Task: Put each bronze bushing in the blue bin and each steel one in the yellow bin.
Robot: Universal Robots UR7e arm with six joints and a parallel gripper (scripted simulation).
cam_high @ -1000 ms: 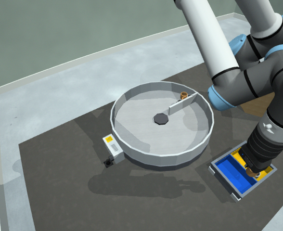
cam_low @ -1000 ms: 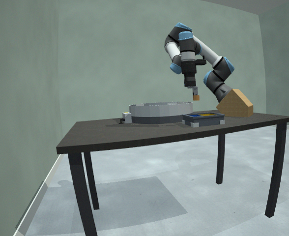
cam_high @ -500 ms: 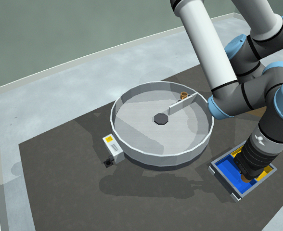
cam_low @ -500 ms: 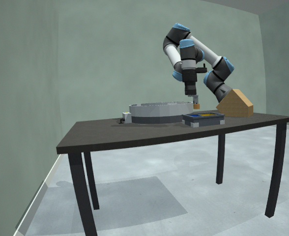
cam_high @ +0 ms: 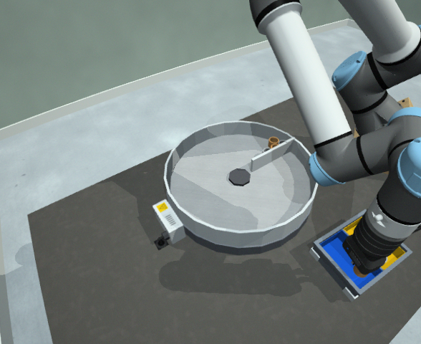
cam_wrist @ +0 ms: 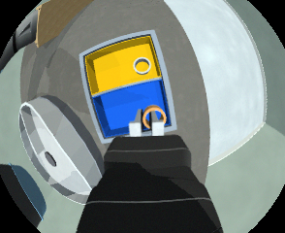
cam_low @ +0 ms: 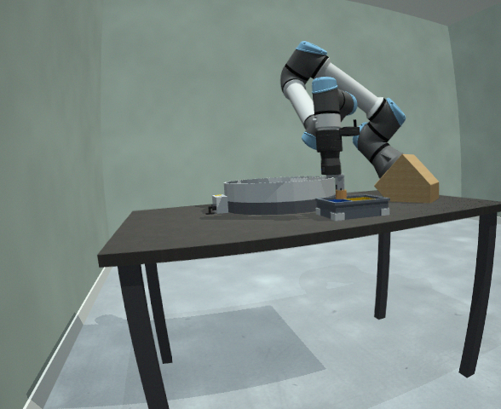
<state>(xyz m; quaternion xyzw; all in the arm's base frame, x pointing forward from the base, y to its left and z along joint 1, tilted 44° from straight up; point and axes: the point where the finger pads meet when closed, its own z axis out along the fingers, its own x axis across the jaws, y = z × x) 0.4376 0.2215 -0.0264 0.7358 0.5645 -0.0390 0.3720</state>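
Right now the bin is 60 mm behind my hand, 10 mm to the right of it and 50 mm below it. Round my hand: turntable (370 mm to the right, 30 mm below).
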